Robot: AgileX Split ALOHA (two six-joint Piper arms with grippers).
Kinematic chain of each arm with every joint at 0, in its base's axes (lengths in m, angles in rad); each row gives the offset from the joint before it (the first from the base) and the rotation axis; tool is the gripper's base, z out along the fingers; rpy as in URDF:
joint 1: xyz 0 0 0.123 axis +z
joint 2: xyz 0 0 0 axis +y
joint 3: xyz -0.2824 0 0.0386 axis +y
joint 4: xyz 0.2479 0 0.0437 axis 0.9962 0 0.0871
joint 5: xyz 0 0 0 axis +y
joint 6: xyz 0.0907 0 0.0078 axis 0.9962 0 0.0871
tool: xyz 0 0 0 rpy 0 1.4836 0
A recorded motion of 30 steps. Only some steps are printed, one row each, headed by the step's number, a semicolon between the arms.
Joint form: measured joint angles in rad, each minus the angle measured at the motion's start. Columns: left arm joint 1, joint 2, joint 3, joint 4, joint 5, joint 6; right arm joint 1, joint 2, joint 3, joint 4, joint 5, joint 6.
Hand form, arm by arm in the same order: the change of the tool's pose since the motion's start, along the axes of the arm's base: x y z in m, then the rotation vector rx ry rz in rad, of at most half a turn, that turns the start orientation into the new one. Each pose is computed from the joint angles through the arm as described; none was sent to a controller.
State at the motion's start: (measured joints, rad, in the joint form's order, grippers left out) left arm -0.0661 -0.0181 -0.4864 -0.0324 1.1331 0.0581; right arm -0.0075 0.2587 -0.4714 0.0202 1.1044 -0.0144
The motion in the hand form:
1: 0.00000 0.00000 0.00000 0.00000 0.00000 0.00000; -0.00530 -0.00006 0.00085 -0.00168 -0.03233 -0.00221
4: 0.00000 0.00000 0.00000 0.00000 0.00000 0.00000; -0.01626 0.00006 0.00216 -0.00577 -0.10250 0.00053
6: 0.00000 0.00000 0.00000 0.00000 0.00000 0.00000; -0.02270 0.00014 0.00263 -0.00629 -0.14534 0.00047
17: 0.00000 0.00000 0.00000 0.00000 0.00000 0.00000; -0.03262 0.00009 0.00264 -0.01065 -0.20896 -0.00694
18: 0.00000 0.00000 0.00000 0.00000 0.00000 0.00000; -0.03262 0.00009 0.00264 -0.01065 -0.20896 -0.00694
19: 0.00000 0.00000 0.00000 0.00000 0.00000 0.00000; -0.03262 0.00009 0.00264 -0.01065 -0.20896 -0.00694
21: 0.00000 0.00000 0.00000 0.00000 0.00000 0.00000; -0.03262 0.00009 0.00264 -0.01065 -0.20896 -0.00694
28: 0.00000 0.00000 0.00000 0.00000 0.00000 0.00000; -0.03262 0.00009 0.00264 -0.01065 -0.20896 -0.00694
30: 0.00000 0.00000 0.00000 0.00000 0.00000 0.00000; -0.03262 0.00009 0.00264 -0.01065 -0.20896 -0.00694
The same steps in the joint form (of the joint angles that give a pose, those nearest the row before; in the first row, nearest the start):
1: 0.0000 0.0000 0.0000 0.0000 0.0000 0.0000; -0.0036 -0.0362 0.0000 0.0000 0.0039 -0.0019
4: 0.0000 0.0000 0.0000 0.0000 0.0000 0.0000; -0.0041 -0.1118 0.0000 0.0000 0.0094 -0.0064
6: 0.0000 0.0000 0.0000 0.0000 0.0000 0.0000; -0.0041 -0.1566 0.0000 0.0000 0.0114 -0.0065
17: 0.0000 0.0000 0.0000 0.0000 0.0000 0.0000; -0.0115 -0.2250 0.0000 -0.0020 0.0160 -0.0077
18: 0.0000 0.0000 0.0000 0.0000 0.0000 0.0000; -0.0115 -0.2250 0.0000 -0.0020 0.0160 -0.0077
19: 0.0000 0.0000 0.0000 0.0000 0.0000 0.0000; -0.0115 -0.2250 0.0000 -0.0020 0.0160 -0.0077
21: 0.0000 0.0000 0.0000 0.0000 0.0000 0.0000; -0.0115 -0.2250 0.0000 -0.0020 0.0160 -0.0077
28: 0.0000 0.0000 0.0000 0.0000 0.0000 0.0000; -0.0115 -0.2250 0.0000 -0.0020 0.0160 -0.0077
30: 0.0000 0.0000 0.0000 0.0000 0.0000 0.0000; -0.0115 -0.2250 0.0000 -0.0020 0.0160 -0.0077

